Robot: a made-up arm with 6 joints. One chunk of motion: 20 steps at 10 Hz.
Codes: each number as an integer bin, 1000 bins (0 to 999) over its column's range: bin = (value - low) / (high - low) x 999, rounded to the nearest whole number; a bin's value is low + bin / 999 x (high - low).
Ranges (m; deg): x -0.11..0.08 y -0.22..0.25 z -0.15..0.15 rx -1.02..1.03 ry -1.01..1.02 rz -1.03..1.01
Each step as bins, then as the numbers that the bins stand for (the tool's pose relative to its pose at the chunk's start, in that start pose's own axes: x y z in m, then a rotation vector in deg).
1 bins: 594 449 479 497 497 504
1 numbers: 0.0030 -0.0088 -0.0062 0.00 0.00 0.00
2 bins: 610 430 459 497 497 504
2 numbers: 0.0060 -0.0177 -0.0122 0.00 0.00 0.00
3 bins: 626 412 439 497 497 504
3 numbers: 0.0091 -0.0262 -0.0182 0.00 0.00 0.00
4 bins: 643 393 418 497 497 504
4 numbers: 0.0123 -0.0351 -0.0245 0.00 0.00 0.00
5 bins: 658 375 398 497 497 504
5 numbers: 0.0151 -0.0436 -0.0305 0.00 0.00 0.00
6 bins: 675 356 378 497 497 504
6 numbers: 0.0184 -0.0525 -0.0365 0.00 0.00 0.00
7 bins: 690 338 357 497 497 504
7 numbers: 0.0212 -0.0610 -0.0428 0.00 0.00 0.00
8 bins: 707 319 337 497 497 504
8 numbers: 0.0245 -0.0699 -0.0488 0.00 0.00 0.00
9 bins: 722 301 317 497 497 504
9 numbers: 0.0273 -0.0784 -0.0548 0.00 0.00 0.00
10 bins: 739 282 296 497 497 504
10 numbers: 0.0306 -0.0873 -0.0611 0.00 0.00 0.00
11 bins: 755 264 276 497 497 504
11 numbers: 0.0336 -0.0958 -0.0671 0.00 0.00 0.00
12 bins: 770 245 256 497 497 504
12 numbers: 0.0364 -0.1047 -0.0731 0.00 0.00 0.00
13 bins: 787 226 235 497 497 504
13 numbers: 0.0397 -0.1137 -0.0794 0.00 0.00 0.00
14 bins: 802 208 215 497 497 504
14 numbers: 0.0425 -0.1221 -0.0854 0.00 0.00 0.00
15 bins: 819 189 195 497 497 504
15 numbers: 0.0458 -0.1311 -0.0914 0.00 0.00 0.00
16 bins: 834 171 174 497 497 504
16 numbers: 0.0486 -0.1395 -0.0977 0.00 0.00 0.00
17 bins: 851 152 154 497 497 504
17 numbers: 0.0519 -0.1485 -0.1038 0.00 0.00 0.00
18 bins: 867 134 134 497 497 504
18 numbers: 0.0549 -0.1570 -0.1098 0.00 0.00 0.00
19 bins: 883 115 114 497 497 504
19 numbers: 0.0579 -0.1659 -0.1158 0.00 0.00 0.00
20 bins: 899 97 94 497 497 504
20 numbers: 0.0610 -0.1744 -0.1218 0.00 0.00 0.00
